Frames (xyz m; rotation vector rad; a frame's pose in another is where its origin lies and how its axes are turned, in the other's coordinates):
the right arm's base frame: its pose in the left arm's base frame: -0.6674 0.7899 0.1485 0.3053 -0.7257 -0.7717
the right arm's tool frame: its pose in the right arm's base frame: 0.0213 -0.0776 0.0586 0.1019 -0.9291 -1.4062
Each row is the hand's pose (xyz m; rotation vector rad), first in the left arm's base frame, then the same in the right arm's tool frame.
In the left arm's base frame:
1: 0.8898 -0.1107 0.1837 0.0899 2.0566 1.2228
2: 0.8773 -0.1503 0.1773 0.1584 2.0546 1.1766
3: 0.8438 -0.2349 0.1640 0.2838 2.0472 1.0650
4: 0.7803 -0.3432 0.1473 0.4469 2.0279 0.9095
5: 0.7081 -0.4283 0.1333 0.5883 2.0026 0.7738
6: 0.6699 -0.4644 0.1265 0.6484 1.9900 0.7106
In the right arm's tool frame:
1: -0.9609 0.5436 -1.4575 1.0611 -1.0157 -0.4693
2: -0.9292 0.5530 -1.4835 1.0851 -1.0776 -0.4525
3: -0.8558 0.5726 -1.5352 1.1473 -1.1991 -0.4244
4: -0.7443 0.5958 -1.5907 1.2315 -1.3629 -0.3815
5: -0.6377 0.6108 -1.6232 1.3004 -1.5075 -0.3348
6: -0.5859 0.6155 -1.6334 1.3329 -1.5707 -0.3121

